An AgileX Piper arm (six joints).
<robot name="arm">
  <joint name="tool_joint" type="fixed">
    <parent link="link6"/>
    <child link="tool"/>
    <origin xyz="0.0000 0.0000 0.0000" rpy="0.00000 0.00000 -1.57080"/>
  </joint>
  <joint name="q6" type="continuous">
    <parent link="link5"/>
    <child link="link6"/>
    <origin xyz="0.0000 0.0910 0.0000" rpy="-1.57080 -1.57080 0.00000"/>
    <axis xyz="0 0 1"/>
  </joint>
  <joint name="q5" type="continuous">
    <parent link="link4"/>
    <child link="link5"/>
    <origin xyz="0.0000 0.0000 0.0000" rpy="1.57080 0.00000 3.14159"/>
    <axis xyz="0 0 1"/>
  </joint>
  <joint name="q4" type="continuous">
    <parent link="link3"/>
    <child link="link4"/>
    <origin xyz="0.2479 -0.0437 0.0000" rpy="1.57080 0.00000 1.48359"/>
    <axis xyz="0 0 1"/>
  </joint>
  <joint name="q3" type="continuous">
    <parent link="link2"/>
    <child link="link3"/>
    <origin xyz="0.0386 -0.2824 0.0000" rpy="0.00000 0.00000 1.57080"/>
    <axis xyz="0 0 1"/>
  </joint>
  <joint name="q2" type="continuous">
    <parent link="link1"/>
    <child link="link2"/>
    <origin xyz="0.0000 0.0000 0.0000" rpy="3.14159 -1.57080 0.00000"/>
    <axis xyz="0 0 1"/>
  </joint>
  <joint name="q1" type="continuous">
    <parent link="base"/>
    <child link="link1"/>
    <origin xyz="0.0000 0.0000 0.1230" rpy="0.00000 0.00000 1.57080"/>
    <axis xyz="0 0 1"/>
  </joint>
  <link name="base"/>
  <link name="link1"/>
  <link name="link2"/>
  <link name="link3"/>
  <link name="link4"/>
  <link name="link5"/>
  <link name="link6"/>
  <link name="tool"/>
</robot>
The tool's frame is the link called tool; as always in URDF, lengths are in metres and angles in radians. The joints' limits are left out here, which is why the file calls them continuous.
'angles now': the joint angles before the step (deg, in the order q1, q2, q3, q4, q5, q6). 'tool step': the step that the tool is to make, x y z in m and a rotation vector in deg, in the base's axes. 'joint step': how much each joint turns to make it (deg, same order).
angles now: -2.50 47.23 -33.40 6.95 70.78 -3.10
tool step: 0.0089 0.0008 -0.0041 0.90 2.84 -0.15
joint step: 0.01 3.49 -0.51 0.79 -0.11 0.01
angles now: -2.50 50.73 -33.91 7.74 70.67 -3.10
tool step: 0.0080 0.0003 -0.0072 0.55 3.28 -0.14
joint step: 0.02 3.58 0.00 0.43 -0.29 0.02
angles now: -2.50 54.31 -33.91 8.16 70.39 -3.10
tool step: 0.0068 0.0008 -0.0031 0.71 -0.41 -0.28
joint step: 0.00 1.70 -0.04 0.87 -2.02 -0.26
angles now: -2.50 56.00 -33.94 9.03 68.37 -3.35
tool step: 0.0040 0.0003 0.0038 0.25 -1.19 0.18
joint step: -0.01 0.36 -1.00 0.38 -0.48 -0.38
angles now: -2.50 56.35 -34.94 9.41 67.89 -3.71
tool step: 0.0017 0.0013 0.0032 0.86 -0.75 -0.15
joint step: 0.00 -0.02 -0.65 0.94 -0.02 -0.11
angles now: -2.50 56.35 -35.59 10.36 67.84 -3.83
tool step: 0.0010 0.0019 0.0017 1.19 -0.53 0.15
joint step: 0.02 -0.01 -0.29 1.33 -0.09 -0.52
